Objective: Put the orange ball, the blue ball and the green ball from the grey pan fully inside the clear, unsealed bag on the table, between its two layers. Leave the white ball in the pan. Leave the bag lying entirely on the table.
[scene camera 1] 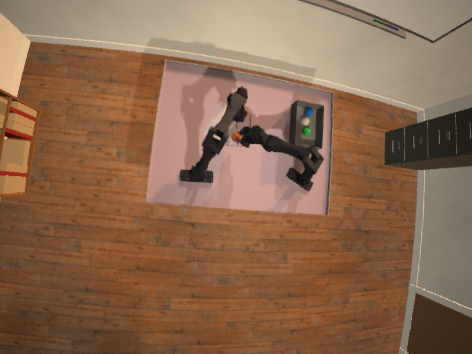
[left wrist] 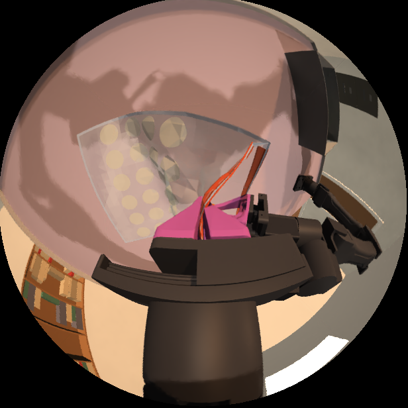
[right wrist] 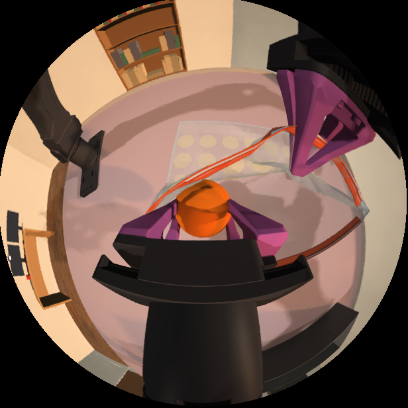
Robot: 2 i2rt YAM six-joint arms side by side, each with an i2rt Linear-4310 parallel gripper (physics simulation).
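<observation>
My left gripper (left wrist: 201, 201) (right wrist: 295, 173) is shut on the orange-red rim of the clear bag's upper layer, holding the mouth raised. The bag (scene camera 1: 218, 114) (left wrist: 121, 182) (right wrist: 201, 150), with pale yellow dots, lies partly under my left arm. My right gripper (right wrist: 202, 201) is shut on the orange ball (scene camera 1: 236, 135) (right wrist: 203, 208), beside the raised rim at the mouth; whether the ball is past the rim is unclear. The grey pan (scene camera 1: 295, 120) (left wrist: 310, 100) holds the blue ball (scene camera 1: 309, 112), the white ball (scene camera 1: 305, 121) and the green ball (scene camera 1: 306, 131).
The pink table (scene camera 1: 275, 192) has low edges around it. My left arm (scene camera 1: 215, 140) reaches up over the bag. My right arm (scene camera 1: 285, 146) stretches leftward, below the pan in the picture. Dark drawers (scene camera 1: 425, 140) and a bookshelf (left wrist: 82, 305) stand off the table.
</observation>
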